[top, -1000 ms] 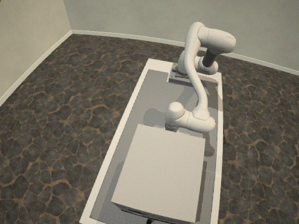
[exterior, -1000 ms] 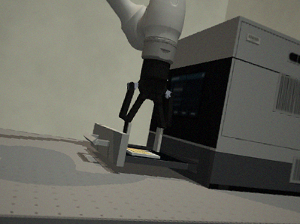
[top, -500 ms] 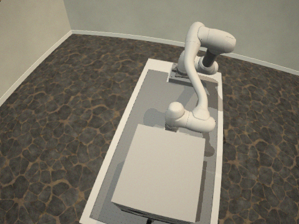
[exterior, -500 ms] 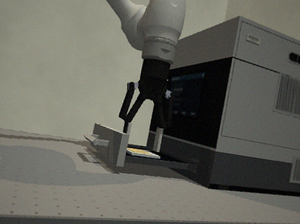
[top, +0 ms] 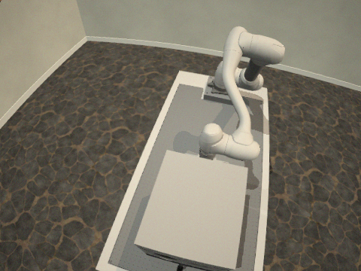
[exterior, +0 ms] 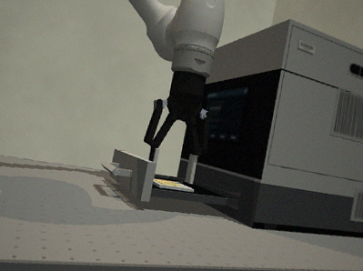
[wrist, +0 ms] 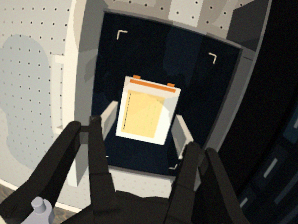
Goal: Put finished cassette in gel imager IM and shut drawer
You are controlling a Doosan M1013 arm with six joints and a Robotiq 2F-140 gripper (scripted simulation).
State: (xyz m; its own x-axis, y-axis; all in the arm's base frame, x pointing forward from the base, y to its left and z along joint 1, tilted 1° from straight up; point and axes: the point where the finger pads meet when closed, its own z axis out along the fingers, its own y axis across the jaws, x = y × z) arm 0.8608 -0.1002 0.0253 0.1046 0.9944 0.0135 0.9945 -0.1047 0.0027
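Now: the cassette FINISHED 1 cm to the left of my hand and 3 cm below it.
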